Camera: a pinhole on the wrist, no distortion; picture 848 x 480 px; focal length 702.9 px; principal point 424.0 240.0 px. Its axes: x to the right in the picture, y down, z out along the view. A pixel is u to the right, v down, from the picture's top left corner.
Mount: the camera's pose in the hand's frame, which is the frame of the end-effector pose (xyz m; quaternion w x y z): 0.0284 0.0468 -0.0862 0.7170 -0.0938 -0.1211 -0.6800
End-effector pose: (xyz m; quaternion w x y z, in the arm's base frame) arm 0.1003 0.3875 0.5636 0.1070 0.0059 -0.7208 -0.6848
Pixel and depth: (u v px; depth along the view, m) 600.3 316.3 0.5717
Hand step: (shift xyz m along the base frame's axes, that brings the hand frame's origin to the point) -0.1390 0.4910 0.0745
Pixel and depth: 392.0 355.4 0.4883
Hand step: -0.1136 0.3700 0.2139
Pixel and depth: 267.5 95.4 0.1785
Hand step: 0.0251 0.0811 0.1289
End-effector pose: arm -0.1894 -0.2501 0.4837 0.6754 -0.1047 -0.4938 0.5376
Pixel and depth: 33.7 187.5 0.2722
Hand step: -0.2671 0.0495 -0.1262
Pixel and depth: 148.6 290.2 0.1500
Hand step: -0.1250 0.0684 -0.0640
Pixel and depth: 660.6 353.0 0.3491
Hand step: -0.2525 -0.0323 0.1513
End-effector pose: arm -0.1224 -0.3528 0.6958 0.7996 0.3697 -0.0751 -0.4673
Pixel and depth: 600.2 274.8 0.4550
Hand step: -0.1064 -0.2056 0.3157
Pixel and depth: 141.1 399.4 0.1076
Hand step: 0.1076 -0.0036 0.0730
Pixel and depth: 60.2 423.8 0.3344
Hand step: 0.1848 -0.0776 0.3196
